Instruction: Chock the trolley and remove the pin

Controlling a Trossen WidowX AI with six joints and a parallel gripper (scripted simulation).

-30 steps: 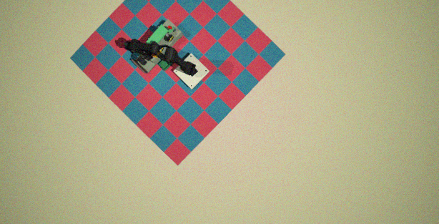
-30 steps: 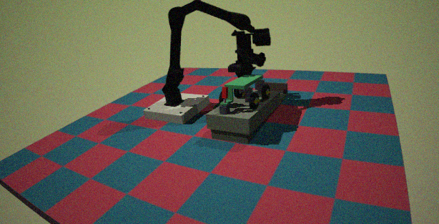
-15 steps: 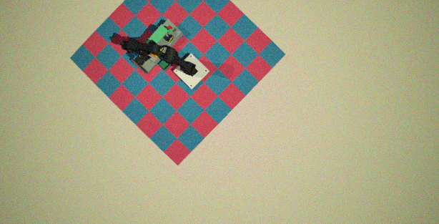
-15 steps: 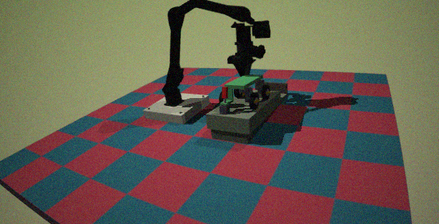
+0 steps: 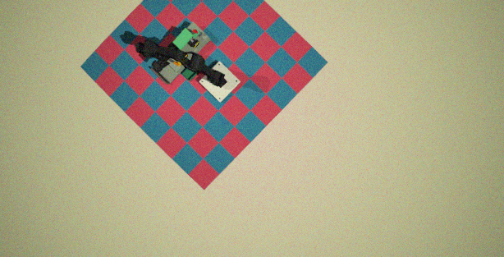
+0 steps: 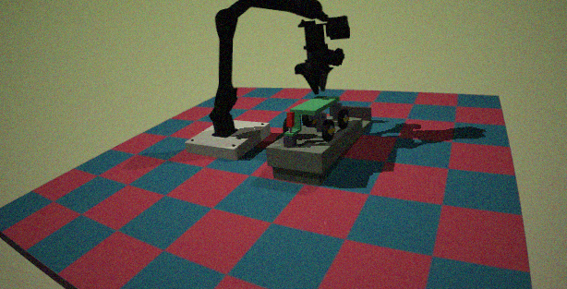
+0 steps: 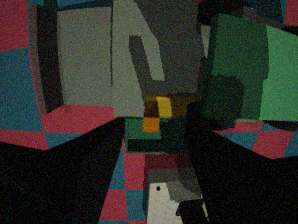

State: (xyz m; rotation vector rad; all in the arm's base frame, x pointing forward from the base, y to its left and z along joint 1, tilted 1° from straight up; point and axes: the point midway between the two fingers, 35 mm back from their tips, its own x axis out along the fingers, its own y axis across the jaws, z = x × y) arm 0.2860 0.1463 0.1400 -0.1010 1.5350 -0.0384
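Now: gripper tip 24 cm to the left of the red-headed stop pin, 4 cm short of it and 2 cm above it. The rest, counted from my gripper tip: yellow chock 6 cm below, 3 cm to the right, 1 cm behind; green-topped trolley 13 cm to the right, 5 cm ahead, 3 cm below; green tray 15 cm below, 9 cm behind, 3 cm to the right.
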